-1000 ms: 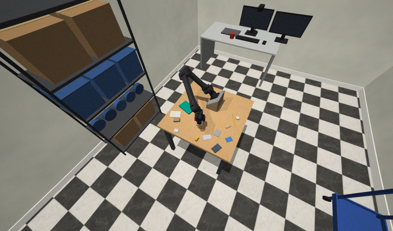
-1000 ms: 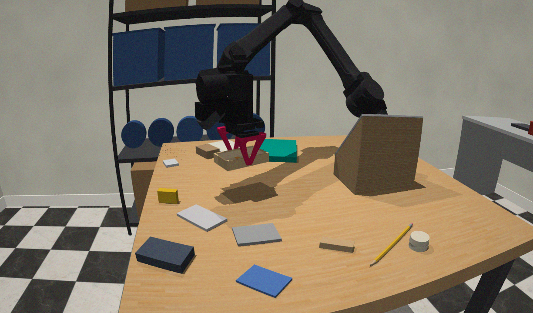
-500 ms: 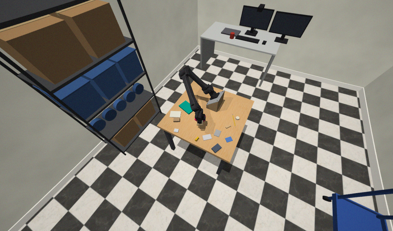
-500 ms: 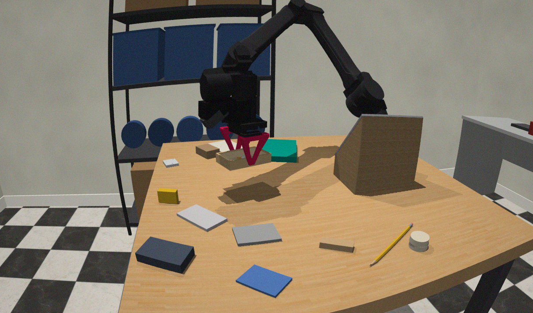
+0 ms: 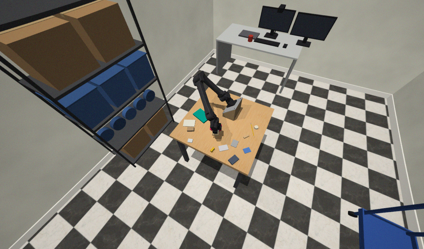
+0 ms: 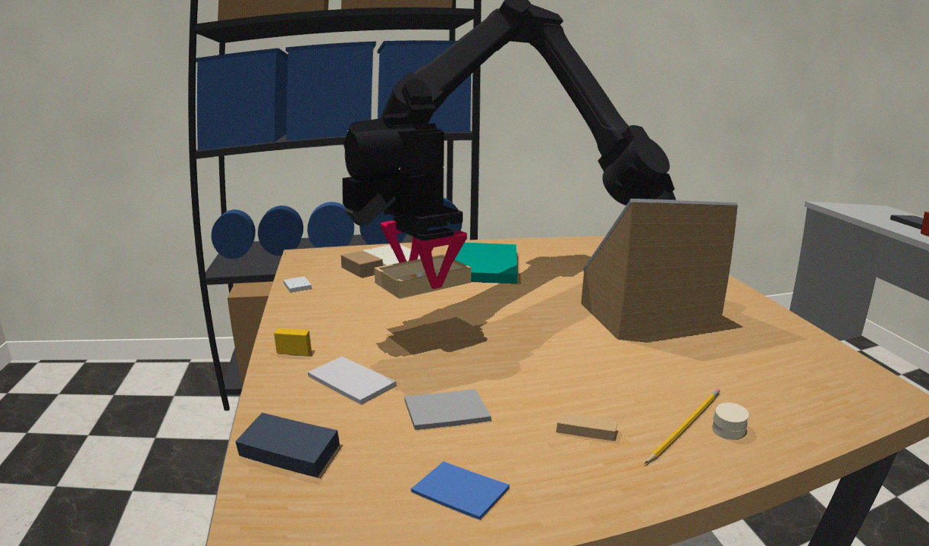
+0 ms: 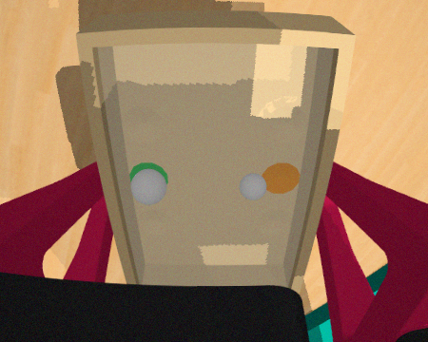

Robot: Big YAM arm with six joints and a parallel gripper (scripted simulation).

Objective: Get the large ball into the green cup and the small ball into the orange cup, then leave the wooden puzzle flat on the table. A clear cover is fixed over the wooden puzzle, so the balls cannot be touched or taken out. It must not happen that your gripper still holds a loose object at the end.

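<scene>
My gripper is now 10 mm above the wooden puzzle. Round my hand: yellow block 180 mm ahead, 60 mm to the left, 60 mm below; then grey plate 10 mm ahead, 220 mm to the left, 80 mm below; then small brown block 70 mm ahead, 270 mm to the right, 70 mm below.
</scene>
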